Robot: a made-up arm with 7 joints. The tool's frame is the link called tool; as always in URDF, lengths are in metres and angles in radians.
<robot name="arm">
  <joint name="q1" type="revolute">
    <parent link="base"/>
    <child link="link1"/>
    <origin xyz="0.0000 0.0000 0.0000"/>
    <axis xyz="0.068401 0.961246 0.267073"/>
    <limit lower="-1.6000" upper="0.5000" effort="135" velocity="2"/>
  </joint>
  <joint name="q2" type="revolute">
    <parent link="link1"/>
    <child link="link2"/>
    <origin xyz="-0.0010 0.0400 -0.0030"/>
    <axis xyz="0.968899 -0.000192 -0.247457"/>
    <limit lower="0.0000" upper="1.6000" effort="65" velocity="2"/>
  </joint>
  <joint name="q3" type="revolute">
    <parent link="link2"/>
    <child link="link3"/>
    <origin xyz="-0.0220 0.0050 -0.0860"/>
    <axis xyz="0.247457 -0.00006 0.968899"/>
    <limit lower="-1.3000" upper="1.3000" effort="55" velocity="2"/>
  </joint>
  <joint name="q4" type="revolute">
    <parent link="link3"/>
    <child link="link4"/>
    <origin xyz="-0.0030 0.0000 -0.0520"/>
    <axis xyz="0.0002 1 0.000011"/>
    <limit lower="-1.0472" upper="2.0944" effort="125" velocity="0.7"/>
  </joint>
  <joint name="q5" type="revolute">
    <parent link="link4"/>
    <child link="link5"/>
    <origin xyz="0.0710 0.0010 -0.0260"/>
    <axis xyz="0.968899 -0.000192 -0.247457"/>
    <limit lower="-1.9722" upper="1.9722" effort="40" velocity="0.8"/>
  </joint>
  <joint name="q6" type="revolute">
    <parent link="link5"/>
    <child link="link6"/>
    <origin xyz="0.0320 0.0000 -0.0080"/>
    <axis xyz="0.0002 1 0.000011"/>
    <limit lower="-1.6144" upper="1.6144" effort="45" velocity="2.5"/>
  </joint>
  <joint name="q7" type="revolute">
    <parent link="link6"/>
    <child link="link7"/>
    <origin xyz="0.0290 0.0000 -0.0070"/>
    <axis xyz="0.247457 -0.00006 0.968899"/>
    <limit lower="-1.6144" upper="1.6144" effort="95" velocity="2.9"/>
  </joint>
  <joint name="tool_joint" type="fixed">
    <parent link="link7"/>
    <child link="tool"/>
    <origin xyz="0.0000 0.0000 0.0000" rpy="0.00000 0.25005 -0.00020"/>
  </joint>
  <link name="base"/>
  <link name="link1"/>
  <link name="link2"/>
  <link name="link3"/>
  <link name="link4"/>
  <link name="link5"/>
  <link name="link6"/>
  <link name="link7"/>
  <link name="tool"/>
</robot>
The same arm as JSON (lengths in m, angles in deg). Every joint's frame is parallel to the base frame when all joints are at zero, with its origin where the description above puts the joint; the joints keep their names.
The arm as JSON. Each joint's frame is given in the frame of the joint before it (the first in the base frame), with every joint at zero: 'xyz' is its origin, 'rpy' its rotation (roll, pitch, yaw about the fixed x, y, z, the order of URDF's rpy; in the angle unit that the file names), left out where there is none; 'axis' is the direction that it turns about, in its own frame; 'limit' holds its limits. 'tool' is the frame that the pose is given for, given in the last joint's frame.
{
  "units": {
    "length": "m",
    "angle": "deg"
  },
  "joints": [
    {
      "name": "q1",
      "type": "revolute",
      "origin": {
        "xyz": [
          0.0,
          0.0,
          0.0
        ]
      },
      "axis": [
        0.068403,
        0.961235,
        0.26711
      ],
      "limit": {
        "lower": -91.67,
        "upper": 28.65
      }
    },
    {
      "name": "q2",
      "type": "revolute",
      "origin": {
        "xyz": [
          -0.001,
          0.04,
          -0.003
        ]
      },
      "axis": [
        0.968889,
        -0.0002,
        -0.247497
      ],
      "limit": {
        "lower": 0.0,
        "upper": 91.67
      }
    },
    {
      "name": "q3",
      "type": "revolute",
      "origin": {
        "xyz": [
          -0.022,
          0.005,
          -0.086
        ]
      },
      "axis": [
        0.247497,
        -0.0001,
        0.968889
      ],
      "limit": {
        "lower": -74.48,
        "upper": 74.48
      }
    },
    {
      "name": "q4",
      "type": "revolute",
      "origin": {
        "xyz": [
          -0.003,
          0.0,
          -0.052
        ]
      },
      "axis": [
        0.0002,
        1.0,
        0.0
      ],
      "limit": {
        "lower": -60.0,
        "upper": 120.0
      }
    },
    {
      "name": "q5",
      "type": "revolute",
      "origin": {
        "xyz": [
          0.071,
          0.001,
          -0.026
        ]
      },
      "axis": [
        0.968889,
        -0.0002,
        -0.247497
      ],
      "limit": {
        "lower": -113.0,
        "upper": 113.0
      }
    },
    {
      "name": "q6",
      "type": "revolute",
      "origin": {
        "xyz": [
          0.032,
          0.0,
          -0.008
        ]
      },
      "axis": [
        0.0002,
        1.0,
        0.0
      ],
      "limit": {
        "lower": -92.5,
        "upper": 92.5
      }
    },
    {
      "name": "q7",
      "type": "revolute",
      "origin": {
        "xyz": [
          0.029,
          0.0,
          -0.007
        ]
      },
      "axis": [
        0.247497,
        -0.0001,
        0.968889
      ],
      "limit": {
        "lower": -92.5,
        "upper": 92.5
      }
    }
  ],
  "tool": {
    "origin": {
      "xyz": [
        0.0,
        0.0,
        0.0
      ],
      "rpy": [
        0.0,
        14.33,
        -0.01
      ]
    }
  }
}

